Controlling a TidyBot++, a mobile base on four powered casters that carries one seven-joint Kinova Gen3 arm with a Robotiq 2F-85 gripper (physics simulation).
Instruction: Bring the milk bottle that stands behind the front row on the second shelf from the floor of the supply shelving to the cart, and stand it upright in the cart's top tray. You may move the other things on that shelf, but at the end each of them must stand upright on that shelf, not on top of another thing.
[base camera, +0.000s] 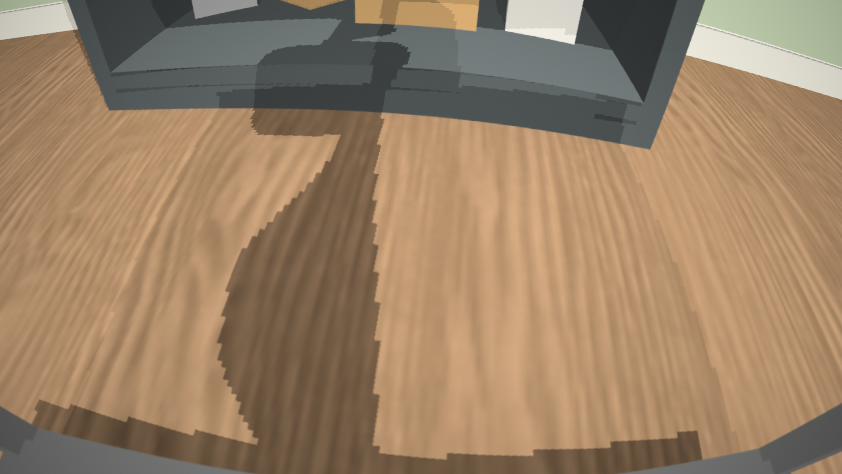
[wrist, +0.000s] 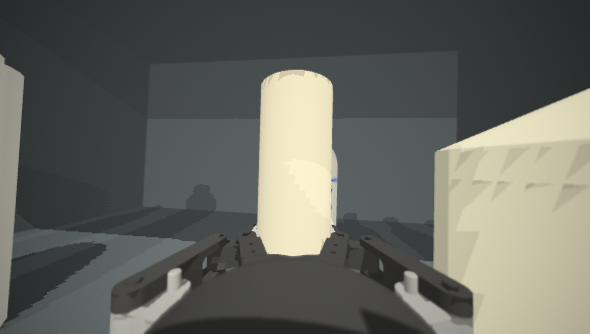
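Places are measured from the arm's base along level axes (x ahead, y left, z up), in centimetres.
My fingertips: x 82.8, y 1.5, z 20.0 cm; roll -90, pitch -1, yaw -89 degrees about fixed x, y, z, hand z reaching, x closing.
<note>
Behind a point stands the place of what it marks.
A tall cream cylinder (wrist: 296, 150) {x 76.1, y 1.4, z 26.9 cm} stands upright in the middle of the wrist view, inside a shelf compartment. My gripper (wrist: 293, 229) {x 82.8, y 1.5, z 20.0 cm} is shut on this cylinder, with a finger against each side low on it. Behind the cylinder, a narrow strip of a white bottle-like thing with blue marks (wrist: 334, 200) {x 88.9, y -3.7, z 21.9 cm} shows at its right edge; the cylinder hides the rest, so I cannot tell for certain that it is the milk bottle. The gripper does not show in the base camera view. The cart does not show in either view.
A large cream box (wrist: 515, 235) {x 72.9, y -6.8, z 23.5 cm} stands close on the right, and a pale rounded thing (wrist: 10, 190) {x 78.6, y 22.4, z 23.6 cm} is at the left edge. The dark grey shelving (base camera: 500, 108) {x 64.5, y -12.2, z -37.0 cm} stands ahead, with an orange box (base camera: 424, 16) {x 82.3, y -1.5, z -30.1 cm} and a white box (base camera: 542, 16) {x 82.0, y -20.8, z -28.0 cm} on its lowest shelf.
</note>
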